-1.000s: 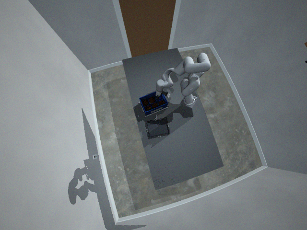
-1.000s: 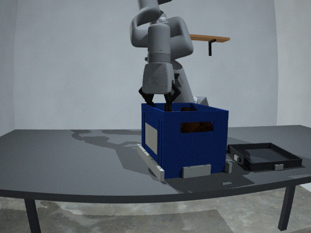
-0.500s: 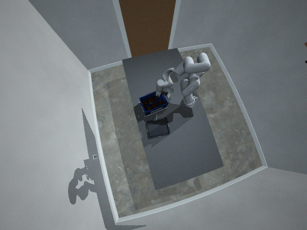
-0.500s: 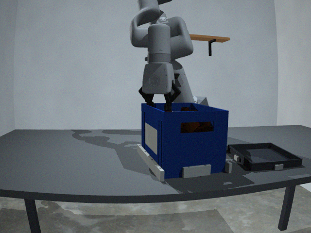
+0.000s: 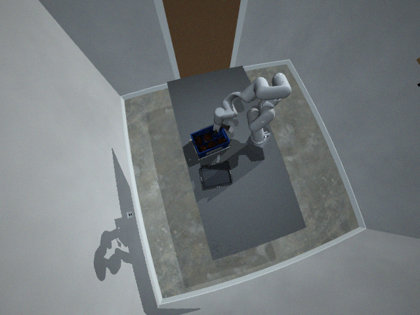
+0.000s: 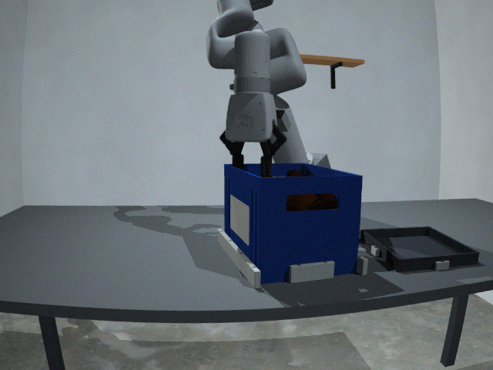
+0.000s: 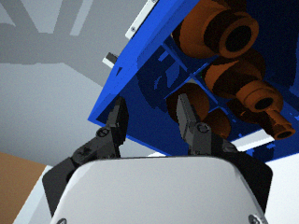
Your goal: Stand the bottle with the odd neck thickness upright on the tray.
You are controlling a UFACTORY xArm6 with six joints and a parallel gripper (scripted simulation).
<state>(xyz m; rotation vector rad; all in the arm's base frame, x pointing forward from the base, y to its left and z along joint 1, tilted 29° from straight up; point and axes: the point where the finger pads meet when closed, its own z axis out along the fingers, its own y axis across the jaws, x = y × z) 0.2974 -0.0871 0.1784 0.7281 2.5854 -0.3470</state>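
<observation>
Right now the blue crate is 8 cm ahead of my hand, 6 cm to the left of it and 9 cm below it. Also, from my hand: bottle (9 cm ahead, 2 cm to the left, 9 cm below); then dark tray (10 cm ahead, 35 cm to the left, 16 cm below).
</observation>
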